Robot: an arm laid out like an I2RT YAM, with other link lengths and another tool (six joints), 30 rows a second.
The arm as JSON. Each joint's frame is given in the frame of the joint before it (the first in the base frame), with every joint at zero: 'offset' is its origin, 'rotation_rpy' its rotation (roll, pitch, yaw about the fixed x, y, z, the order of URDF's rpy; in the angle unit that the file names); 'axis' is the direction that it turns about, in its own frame. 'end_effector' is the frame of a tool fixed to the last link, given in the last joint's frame.
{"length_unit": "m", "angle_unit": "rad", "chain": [
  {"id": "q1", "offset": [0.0, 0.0, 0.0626], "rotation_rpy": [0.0, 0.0, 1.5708], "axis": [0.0, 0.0, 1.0]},
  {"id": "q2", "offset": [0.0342, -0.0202, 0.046], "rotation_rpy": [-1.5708, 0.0, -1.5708], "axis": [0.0, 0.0, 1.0]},
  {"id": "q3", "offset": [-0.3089, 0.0, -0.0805], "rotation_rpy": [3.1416, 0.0, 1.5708], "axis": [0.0, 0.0, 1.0]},
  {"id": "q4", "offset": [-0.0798, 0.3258, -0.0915], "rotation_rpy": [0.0, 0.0, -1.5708], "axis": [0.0, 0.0, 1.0]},
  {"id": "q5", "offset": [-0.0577, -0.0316, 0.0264], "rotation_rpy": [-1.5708, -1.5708, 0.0], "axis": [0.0, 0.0, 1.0]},
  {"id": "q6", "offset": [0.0, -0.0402, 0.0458], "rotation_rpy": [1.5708, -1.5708, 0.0], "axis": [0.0, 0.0, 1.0]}
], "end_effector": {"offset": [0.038, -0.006, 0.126], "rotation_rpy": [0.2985, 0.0, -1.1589]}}
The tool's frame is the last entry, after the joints.
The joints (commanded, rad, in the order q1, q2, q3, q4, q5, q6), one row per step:
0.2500, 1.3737, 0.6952, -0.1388, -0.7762, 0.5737
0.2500, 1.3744, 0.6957, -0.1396, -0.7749, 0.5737
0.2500, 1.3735, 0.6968, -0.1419, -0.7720, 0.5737
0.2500, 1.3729, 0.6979, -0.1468, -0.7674, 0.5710
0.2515, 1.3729, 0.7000, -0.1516, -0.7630, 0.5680
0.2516, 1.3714, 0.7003, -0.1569, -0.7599, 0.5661
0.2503, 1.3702, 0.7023, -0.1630, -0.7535, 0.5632
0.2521, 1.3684, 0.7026, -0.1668, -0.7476, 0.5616
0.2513, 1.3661, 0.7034, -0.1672, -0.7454, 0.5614
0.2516, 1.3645, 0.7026, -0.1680, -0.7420, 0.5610
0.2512, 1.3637, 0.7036, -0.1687, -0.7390, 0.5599
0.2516, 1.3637, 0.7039, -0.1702, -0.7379, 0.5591
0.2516, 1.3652, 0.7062, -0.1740, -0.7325, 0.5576
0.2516, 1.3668, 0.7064, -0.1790, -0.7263, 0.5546
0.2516, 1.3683, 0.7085, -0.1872, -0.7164, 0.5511
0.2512, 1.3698, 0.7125, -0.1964, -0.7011, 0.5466
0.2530, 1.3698, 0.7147, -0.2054, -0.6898, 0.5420
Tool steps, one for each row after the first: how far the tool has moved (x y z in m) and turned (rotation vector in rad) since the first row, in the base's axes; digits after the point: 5 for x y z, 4 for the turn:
0.00017, -0.00010, -0.00022, -0.0012, 0.0007, -0.0009
0.00046, -0.00035, 0.00004, -0.0033, 0.0005, -0.0029
0.00058, -0.00091, -0.00023, -0.0082, 0.0006, -0.0046
0.00064, -0.00094, -0.00029, -0.0129, 0.0000, -0.0045
0.00025, -0.00140, -0.00044, -0.0165, 0.0014, -0.0055
0.00091, -0.00250, -0.00043, -0.0227, 0.0007, -0.0096
0.00066, -0.00265, -0.00062, -0.0278, 0.0000, -0.0109
0.00124, -0.00304, 0.00018, -0.0288, -0.0031, -0.0131
0.00119, -0.00335, 0.00001, -0.0313, -0.0040, -0.0149
0.00179, -0.00372, 0.00029, -0.0335, -0.0065, -0.0167
0.00168, -0.00375, 0.00016, -0.0349, -0.0062, -0.0166
0.00236, -0.00425, -0.00026, -0.0400, -0.0054, -0.0194
0.00235, -0.00506, -0.00173, -0.0470, -0.0027, -0.0218
0.00277, -0.00623, -0.00304, -0.0572, 0.0001, -0.0264
0.00422, -0.00796, -0.00419, -0.0715, 0.0004, -0.0343
0.00425, -0.00883, -0.00517, -0.0830, 0.0014, -0.0372

